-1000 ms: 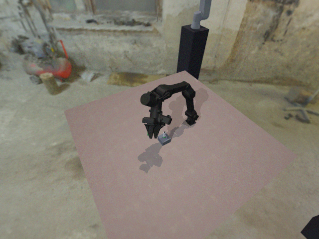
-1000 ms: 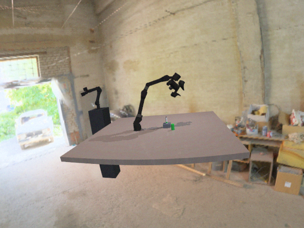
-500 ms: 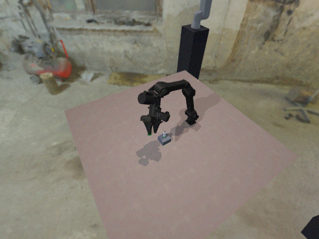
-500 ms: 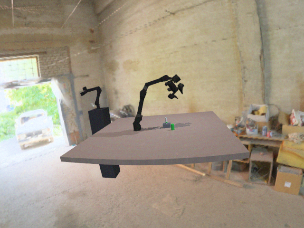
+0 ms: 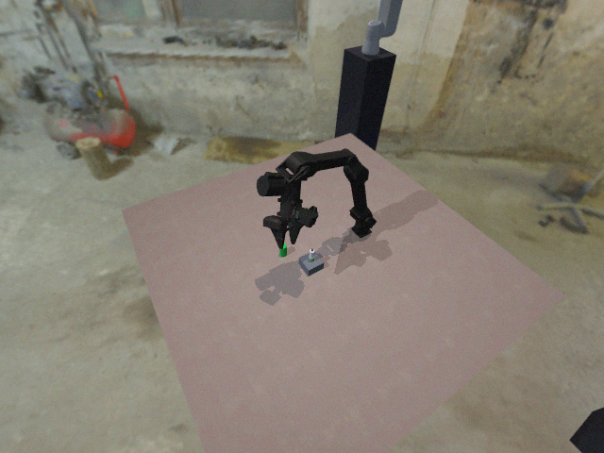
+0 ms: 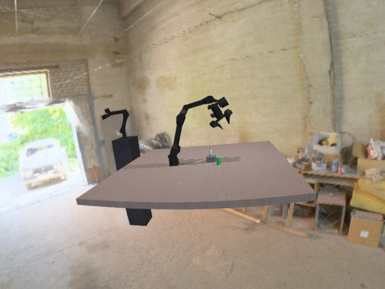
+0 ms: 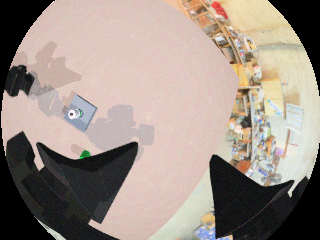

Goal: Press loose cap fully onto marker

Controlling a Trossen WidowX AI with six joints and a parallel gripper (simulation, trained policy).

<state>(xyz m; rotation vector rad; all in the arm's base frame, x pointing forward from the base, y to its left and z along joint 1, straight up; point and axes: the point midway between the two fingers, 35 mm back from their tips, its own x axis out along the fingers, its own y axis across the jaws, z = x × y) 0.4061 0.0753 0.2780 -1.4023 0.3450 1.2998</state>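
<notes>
Now: the green cap 7 cm behind my gripper tip, 15 cm to the right of it and 22 cm below it. Also, from my gripper tip: grey holder block 13 cm behind, 5 cm to the right, 23 cm below.
</notes>
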